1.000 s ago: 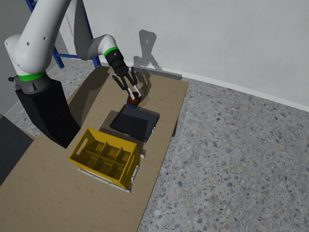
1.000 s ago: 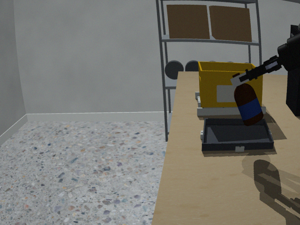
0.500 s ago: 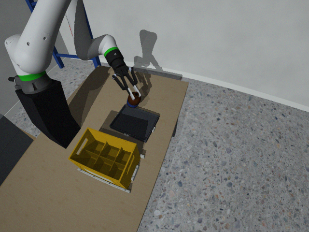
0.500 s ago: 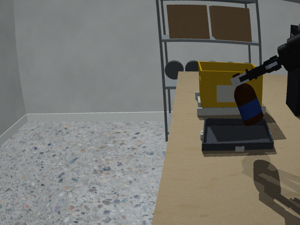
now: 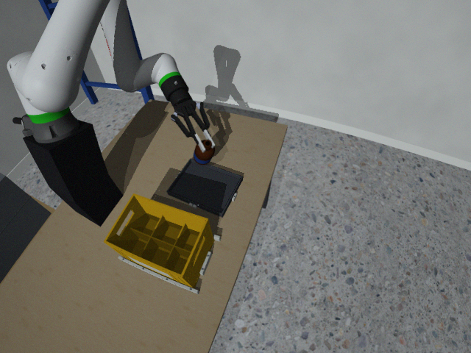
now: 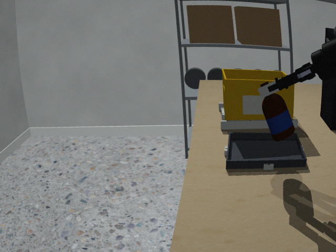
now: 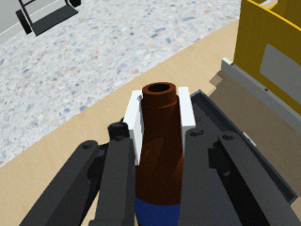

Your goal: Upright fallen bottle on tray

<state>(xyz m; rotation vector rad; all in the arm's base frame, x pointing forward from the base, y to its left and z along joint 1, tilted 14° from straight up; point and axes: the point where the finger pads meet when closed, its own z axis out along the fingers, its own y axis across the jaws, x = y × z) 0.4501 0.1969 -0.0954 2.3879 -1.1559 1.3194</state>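
My gripper is now 1 cm past the brown bottle, 1 cm to the right of it and 6 cm above it. From my hand the other things lie so: dark grey tray 1 cm behind, 5 cm to the right, 20 cm below; then yellow crate 7 cm behind, 34 cm to the right, 13 cm below.
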